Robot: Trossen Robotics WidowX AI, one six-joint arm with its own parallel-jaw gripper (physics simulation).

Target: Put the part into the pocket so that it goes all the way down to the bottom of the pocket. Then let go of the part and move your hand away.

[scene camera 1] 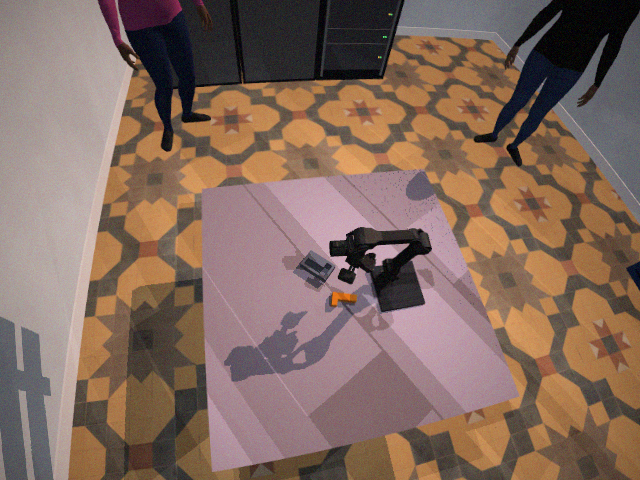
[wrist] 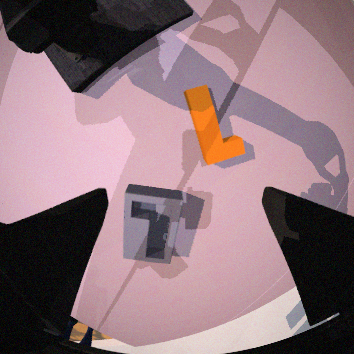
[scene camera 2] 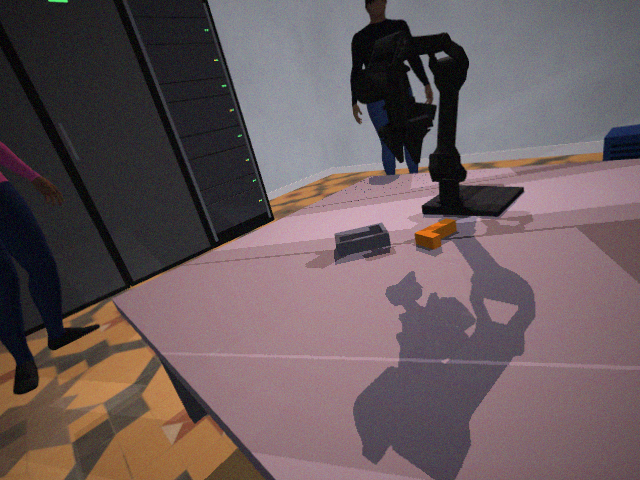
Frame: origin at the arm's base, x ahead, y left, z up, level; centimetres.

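Seen in the pictures: gripper, fingertip midpoint: [scene camera 1: 349, 270] [wrist: 186, 195] [scene camera 2: 409, 163]; arm's base at its link origin: [scene camera 1: 387, 275] [wrist: 78, 36] [scene camera 2: 449, 199].
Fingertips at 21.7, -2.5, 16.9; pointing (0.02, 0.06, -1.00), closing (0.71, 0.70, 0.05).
Pixels of each thing's top centre, then the offset from my fingertips to it, as dx, dy, dz. Level surfaces: height alone.
- orange L-shaped block at its top centre: [wrist: 217, 122] [scene camera 2: 439, 227] [scene camera 1: 344, 299] +2.4, +6.4, -16.3
- grey block at its top centre: [wrist: 148, 233] [scene camera 2: 360, 232] [scene camera 1: 318, 264] +7.4, -13.4, -15.7
- pink table at its surface level: dz -19.3
The part is an orange L-shaped block [scene camera 1: 345, 298] [scene camera 2: 429, 238] [wrist: 204, 127]. It lies flat on the pink table, apart from the pocket block and nearer the robot's base. The grey block [scene camera 1: 326, 276] [scene camera 2: 364, 245] [wrist: 136, 241] has an L-shaped pocket in its top, and no part is in the pocket. My gripper [scene camera 1: 357, 270] [scene camera 2: 409, 161] [wrist: 186, 195] is open and empty, well above the table. In the wrist view the pocket block shows between the spread fingers, nearer the left one, and the part shows above and right of it.
The robot's dark base plate [scene camera 1: 400, 294] [scene camera 2: 480, 198] [wrist: 125, 45] stands on the pink table [scene camera 1: 268, 428] [scene camera 2: 232, 320] near the part. Arm shadows cross the tabletop. Two people and dark cabinets [scene camera 1: 279, 41] [scene camera 2: 98, 129] stand beyond the table.
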